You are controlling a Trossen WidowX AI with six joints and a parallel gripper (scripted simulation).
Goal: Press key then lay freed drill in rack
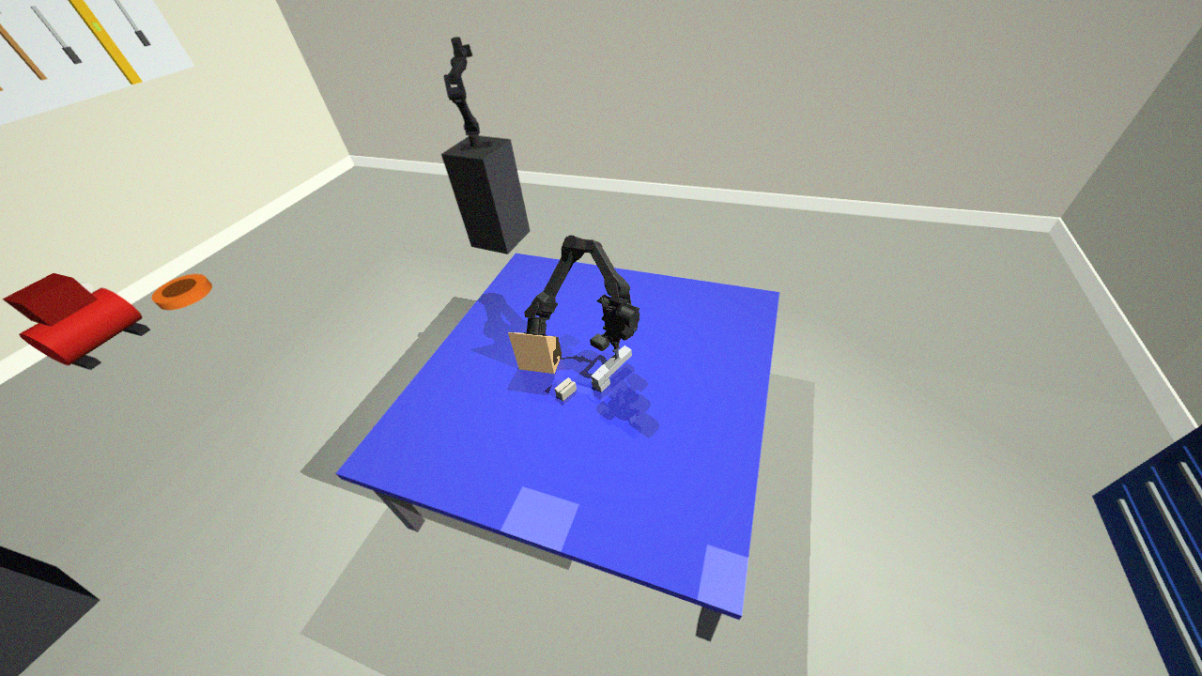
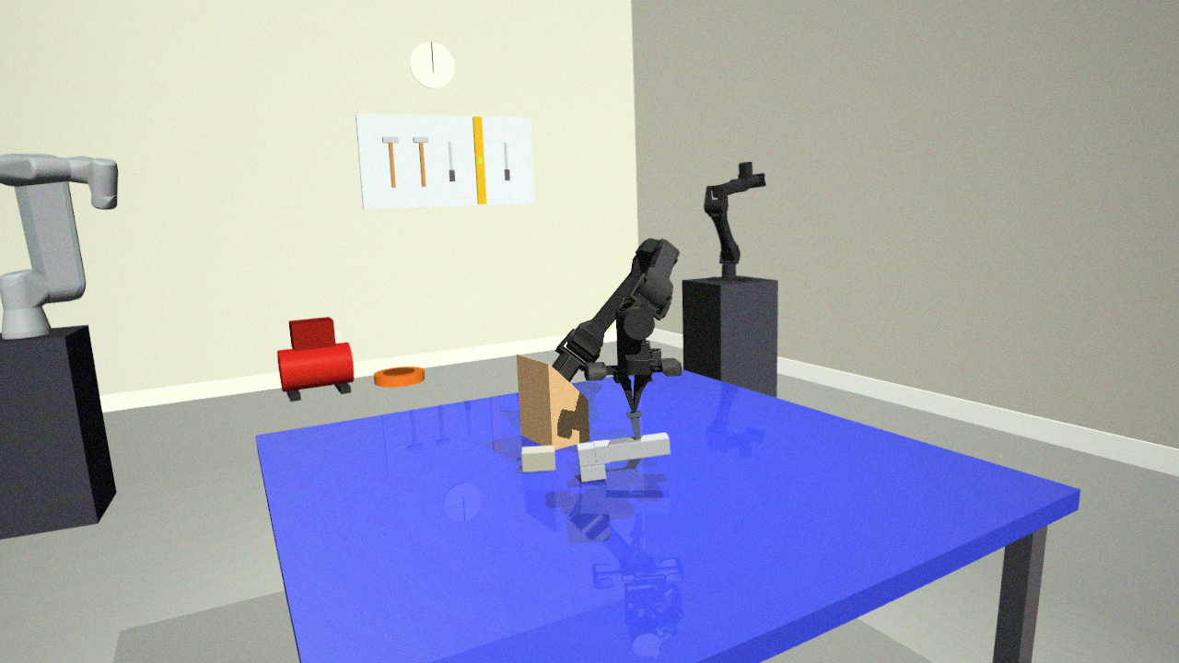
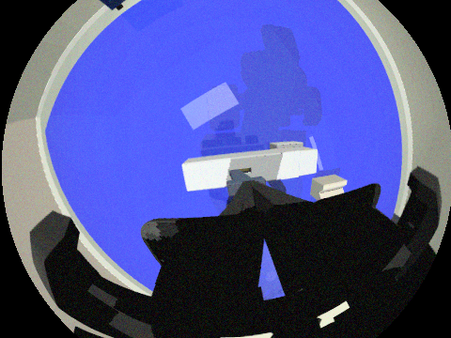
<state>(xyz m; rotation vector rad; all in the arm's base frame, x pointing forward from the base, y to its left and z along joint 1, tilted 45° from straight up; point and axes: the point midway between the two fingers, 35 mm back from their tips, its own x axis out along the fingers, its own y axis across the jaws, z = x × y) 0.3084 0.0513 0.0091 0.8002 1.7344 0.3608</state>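
Now: the small dark key 30 mm below my gripper tip. Also, from my gripper tip: drill 20 mm behind, 40 mm to the right, 80 mm below; grey housing 10 mm behind, 20 mm to the right, 90 mm below.
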